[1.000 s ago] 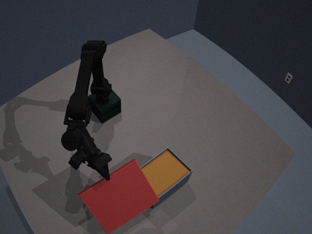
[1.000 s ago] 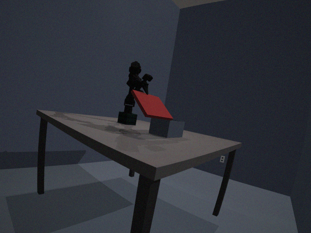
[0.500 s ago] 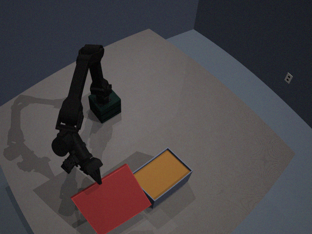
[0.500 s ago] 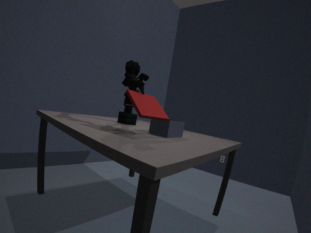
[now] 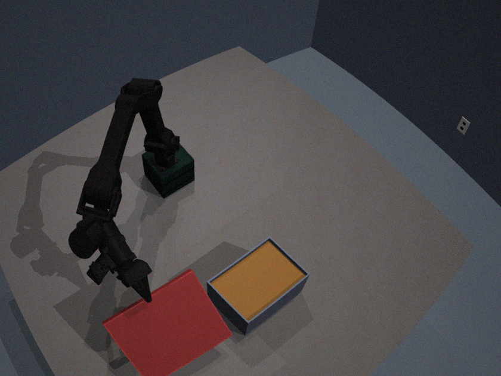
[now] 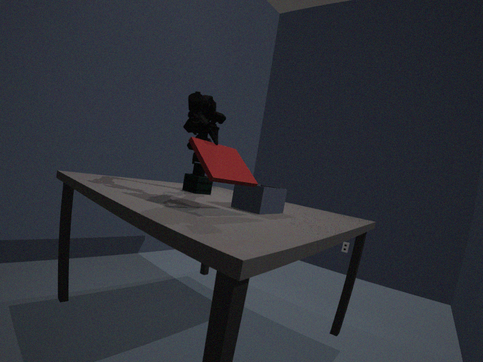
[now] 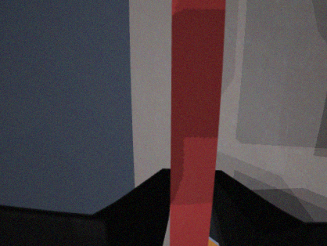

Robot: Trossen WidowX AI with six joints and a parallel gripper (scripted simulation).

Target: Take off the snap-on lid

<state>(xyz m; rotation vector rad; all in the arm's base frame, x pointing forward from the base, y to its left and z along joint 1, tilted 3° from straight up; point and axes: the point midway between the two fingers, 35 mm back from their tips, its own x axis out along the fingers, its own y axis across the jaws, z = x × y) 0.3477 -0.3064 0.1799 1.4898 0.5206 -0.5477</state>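
Right now my gripper tip is 60 mm short of the red lid and 50 mm above it. Also, from my gripper tip: storage box 260 mm to the left, 170 mm below, 70 mm ahead.
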